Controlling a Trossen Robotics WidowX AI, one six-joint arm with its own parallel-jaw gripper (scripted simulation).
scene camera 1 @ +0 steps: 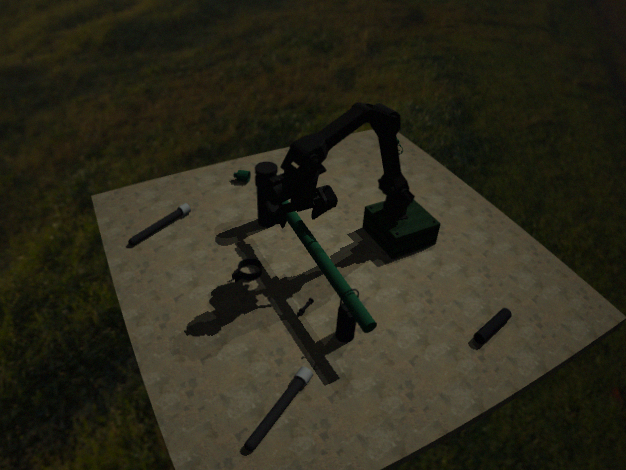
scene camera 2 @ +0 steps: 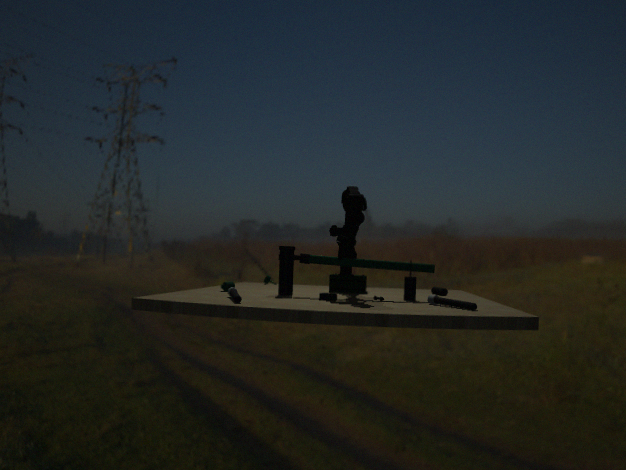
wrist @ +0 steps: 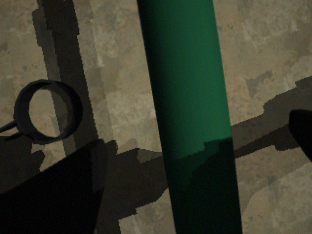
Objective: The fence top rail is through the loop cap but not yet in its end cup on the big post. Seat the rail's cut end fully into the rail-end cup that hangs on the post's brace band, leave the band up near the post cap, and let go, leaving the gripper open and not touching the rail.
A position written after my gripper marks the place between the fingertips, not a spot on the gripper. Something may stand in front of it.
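Note:
Scene camera 1 shows my gripper [scene camera 1: 297,222], open and holding nothing, with a top rail [scene camera 1: 339,284] and a post [scene camera 1: 263,220]. Scene camera 2 shows the top rail [scene camera 2: 314,259]. The wrist view shows the rail [wrist: 183,53] and my gripper [wrist: 197,133].

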